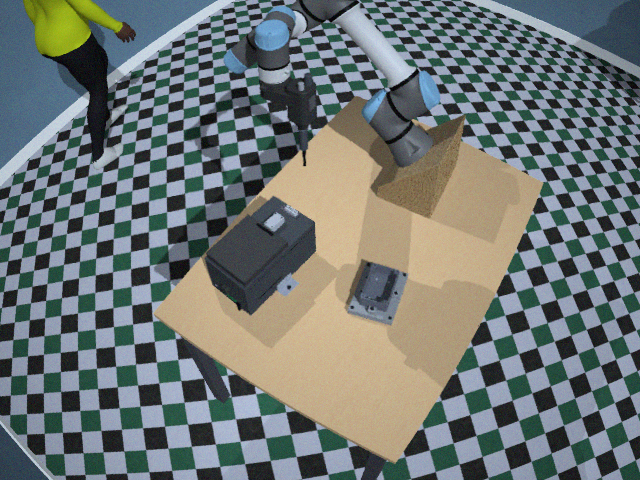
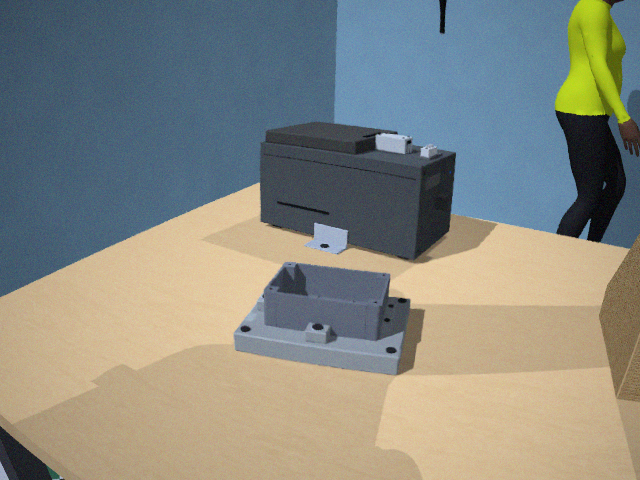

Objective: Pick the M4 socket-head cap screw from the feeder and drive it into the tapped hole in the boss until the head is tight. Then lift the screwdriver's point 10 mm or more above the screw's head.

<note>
I see a light grey base plate (image 2: 341, 352) and a dark screw feeder (image 2: 395, 215).
The light grey base plate is seen too in image 1 (image 1: 359, 310). The dark screw feeder is seen too in image 1 (image 1: 301, 231).
</note>
